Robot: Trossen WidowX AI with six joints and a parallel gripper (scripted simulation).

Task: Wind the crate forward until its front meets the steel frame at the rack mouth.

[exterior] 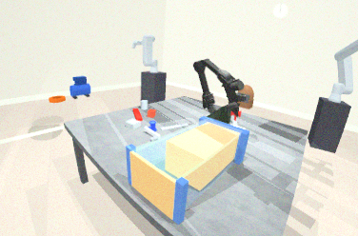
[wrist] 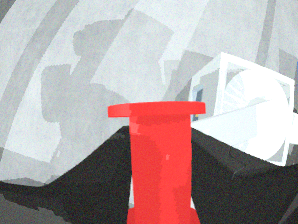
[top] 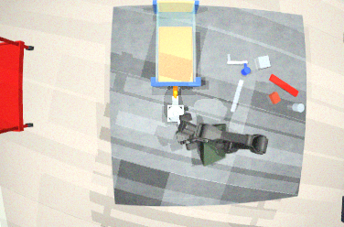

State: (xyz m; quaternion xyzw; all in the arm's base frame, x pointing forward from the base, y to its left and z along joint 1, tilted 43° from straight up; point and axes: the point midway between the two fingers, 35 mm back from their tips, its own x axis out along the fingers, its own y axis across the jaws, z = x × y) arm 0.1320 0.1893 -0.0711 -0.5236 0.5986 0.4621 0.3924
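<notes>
The winch handle with red grip lies 40 mm ahead of my gripper tip and 30 mm below it. From my gripper tip the other things lie so: blue frame 250 mm ahead, 30 mm below, 10 mm to the right; white bar 370 mm to the right, 130 mm below, 130 mm ahead; white winch 100 mm below, 80 mm ahead, 10 mm to the left.
</notes>
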